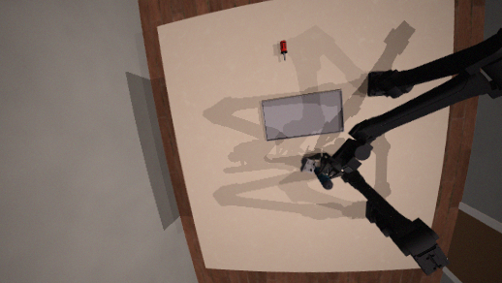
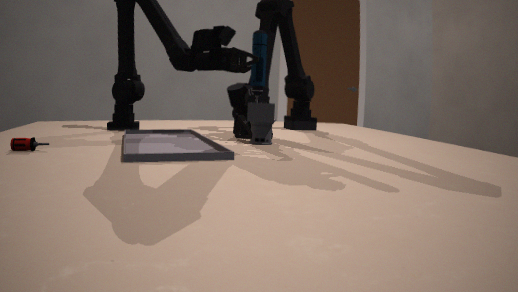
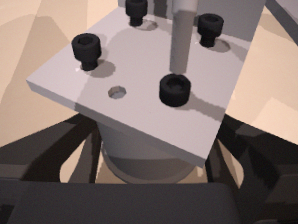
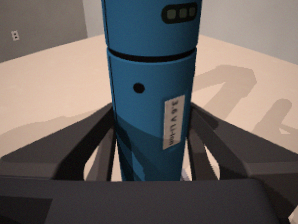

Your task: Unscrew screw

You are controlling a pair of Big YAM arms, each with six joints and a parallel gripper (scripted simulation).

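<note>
Right now the grey joint module is 1 cm above my left hand. The rest, counted from my left hand: grey bracket (5 cm above); then screwdriver bit (8 cm above, 2 cm behind, 1 cm to the right); then shallow grey tray (26 cm to the right, 2 cm below, 1 cm ahead).
</note>
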